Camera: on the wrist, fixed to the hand. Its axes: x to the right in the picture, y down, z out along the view.
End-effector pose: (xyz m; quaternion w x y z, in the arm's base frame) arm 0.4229 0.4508 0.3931 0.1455 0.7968 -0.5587 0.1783
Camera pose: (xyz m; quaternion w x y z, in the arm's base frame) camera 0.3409 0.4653 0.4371 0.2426 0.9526 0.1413 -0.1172
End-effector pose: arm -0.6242 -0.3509 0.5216 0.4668 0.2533 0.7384 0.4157
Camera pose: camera -0.6674 -0.3468 0.6053 0.7204 -0.3445 0.6019 0.0026
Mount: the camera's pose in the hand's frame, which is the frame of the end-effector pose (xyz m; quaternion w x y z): -0.0181 0.0739 -0.0556 0.6945 -0.0950 -0.1071 -0.7051
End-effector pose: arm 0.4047 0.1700 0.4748 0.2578 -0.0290 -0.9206 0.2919
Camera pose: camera 0.4405 0.2565 0.4644 0.2835 0.6357 -0.7151 -0.0634
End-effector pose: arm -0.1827 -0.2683 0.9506 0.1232 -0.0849 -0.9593 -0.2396
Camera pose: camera -0.1381 -0.2326 1.0255 0.1942 -0.5801 0.7165 0.3353
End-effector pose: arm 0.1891 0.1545 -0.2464 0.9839 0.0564 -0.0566 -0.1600
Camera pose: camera 0.2020 0.2351 -0.2934 0.5698 -0.0315 -0.0897 -0.8163
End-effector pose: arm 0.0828 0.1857 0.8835 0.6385 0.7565 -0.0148 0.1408
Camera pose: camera 0.0397 0.2232 0.9584 0.6130 0.4902 0.4414 -0.4348
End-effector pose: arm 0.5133 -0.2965 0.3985 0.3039 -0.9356 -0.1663 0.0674
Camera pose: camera 0.5290 -0.3894 0.4001 0.1519 -0.5542 -0.8142 -0.0831
